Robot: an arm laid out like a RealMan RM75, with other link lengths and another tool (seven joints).
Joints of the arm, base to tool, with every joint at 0 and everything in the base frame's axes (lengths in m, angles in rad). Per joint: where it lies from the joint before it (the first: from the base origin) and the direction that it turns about. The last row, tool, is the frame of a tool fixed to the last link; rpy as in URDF.
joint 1: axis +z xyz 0 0 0.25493
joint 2: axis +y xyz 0 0 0
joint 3: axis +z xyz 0 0 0.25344
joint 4: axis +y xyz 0 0 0
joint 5: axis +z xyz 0 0 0.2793
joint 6: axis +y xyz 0 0 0
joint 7: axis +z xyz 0 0 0.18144
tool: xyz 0.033 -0.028 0.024 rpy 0.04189 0 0.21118
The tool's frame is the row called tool.
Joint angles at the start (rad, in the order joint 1, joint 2, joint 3, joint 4, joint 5, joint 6, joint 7): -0.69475, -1.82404, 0.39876, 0.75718, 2.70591, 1.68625, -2.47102
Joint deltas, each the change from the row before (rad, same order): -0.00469, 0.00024, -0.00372, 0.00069, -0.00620, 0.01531, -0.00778; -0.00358, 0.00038, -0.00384, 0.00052, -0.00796, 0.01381, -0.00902; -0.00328, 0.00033, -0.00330, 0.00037, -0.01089, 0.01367, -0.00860; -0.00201, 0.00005, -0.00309, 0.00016, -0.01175, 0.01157, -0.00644; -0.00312, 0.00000, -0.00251, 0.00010, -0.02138, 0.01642, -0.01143
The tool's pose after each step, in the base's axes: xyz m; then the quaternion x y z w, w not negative. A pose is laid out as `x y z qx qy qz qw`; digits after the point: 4 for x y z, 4 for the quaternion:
-0.3801 0.4586 0.1305 -0.7928 -0.5843 -0.0051 0.1734
-0.3761 0.4586 0.1298 -0.7923 -0.5867 -0.0110 0.1671
-0.3718 0.4587 0.1291 -0.7923 -0.5884 -0.0179 0.1605
-0.3679 0.4588 0.1284 -0.7924 -0.5896 -0.0250 0.1547
-0.3615 0.4595 0.1273 -0.7925 -0.5910 -0.0365 0.1457

